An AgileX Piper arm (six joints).
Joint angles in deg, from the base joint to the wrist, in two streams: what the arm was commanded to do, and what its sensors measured. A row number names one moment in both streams.
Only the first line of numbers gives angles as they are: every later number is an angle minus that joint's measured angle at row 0.
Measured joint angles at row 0:
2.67, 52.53, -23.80, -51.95, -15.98, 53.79
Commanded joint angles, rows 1 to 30:
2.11, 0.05, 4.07, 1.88, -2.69, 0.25
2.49, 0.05, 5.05, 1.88, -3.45, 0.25
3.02, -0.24, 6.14, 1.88, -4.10, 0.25
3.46, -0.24, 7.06, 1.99, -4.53, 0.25
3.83, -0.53, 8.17, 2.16, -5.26, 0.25
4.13, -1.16, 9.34, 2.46, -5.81, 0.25
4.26, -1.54, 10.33, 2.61, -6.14, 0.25
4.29, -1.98, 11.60, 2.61, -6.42, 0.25
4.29, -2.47, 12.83, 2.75, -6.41, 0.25
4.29, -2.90, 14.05, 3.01, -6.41, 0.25
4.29, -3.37, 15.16, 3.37, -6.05, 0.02
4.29, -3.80, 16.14, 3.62, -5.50, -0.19
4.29, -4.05, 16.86, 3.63, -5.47, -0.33
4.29, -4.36, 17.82, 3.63, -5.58, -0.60
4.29, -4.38, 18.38, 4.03, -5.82, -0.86
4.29, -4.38, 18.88, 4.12, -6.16, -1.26
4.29, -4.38, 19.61, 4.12, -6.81, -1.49
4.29, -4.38, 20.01, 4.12, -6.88, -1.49
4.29, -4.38, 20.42, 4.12, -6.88, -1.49
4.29, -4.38, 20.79, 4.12, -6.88, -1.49
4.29, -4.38, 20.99, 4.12, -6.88, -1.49
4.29, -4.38, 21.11, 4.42, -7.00, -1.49
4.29, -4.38, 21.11, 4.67, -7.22, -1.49
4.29, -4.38, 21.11, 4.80, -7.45, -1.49
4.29, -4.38, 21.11, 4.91, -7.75, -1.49
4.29, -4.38, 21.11, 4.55, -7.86, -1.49
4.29, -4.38, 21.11, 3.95, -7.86, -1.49
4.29, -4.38, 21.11, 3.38, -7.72, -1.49
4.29, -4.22, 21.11, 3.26, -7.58, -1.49
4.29, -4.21, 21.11, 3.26, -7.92, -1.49
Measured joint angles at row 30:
4.19, -4.04, 20.90, 4.12, -7.14, -1.04
